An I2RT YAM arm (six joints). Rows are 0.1 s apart.
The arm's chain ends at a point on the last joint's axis. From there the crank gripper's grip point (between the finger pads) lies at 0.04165 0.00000 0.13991 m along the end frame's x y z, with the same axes.
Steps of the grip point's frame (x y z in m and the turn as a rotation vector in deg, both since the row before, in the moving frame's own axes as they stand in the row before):
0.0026 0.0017 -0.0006 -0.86 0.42 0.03
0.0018 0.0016 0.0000 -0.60 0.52 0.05
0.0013 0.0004 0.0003 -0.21 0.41 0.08
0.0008 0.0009 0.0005 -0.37 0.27 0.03
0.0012 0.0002 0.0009 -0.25 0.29 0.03
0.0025 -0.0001 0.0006 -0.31 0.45 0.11
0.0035 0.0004 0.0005 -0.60 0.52 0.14
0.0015 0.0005 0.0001 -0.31 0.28 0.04
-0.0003 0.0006 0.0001 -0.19 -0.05 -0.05
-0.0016 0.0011 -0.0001 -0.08 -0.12 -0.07
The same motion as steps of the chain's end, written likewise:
0.0016 -0.0004 -0.0003 -0.86 0.42 0.03
0.0005 0.0001 0.0004 -0.60 0.52 0.05
0.0003 -0.0002 0.0006 -0.21 0.41 0.08
0.0001 0.0000 0.0007 -0.37 0.27 0.03
0.0005 -0.0004 0.0011 -0.25 0.29 0.03
0.0014 -0.0009 0.0009 -0.31 0.45 0.11
0.0022 -0.0012 0.0009 -0.60 0.52 0.14
0.0008 -0.0003 0.0003 -0.31 0.28 0.04
-0.0002 0.0002 0.0001 -0.19 -0.05 -0.05
-0.0013 0.0010 -0.0002 -0.08 -0.12 -0.07

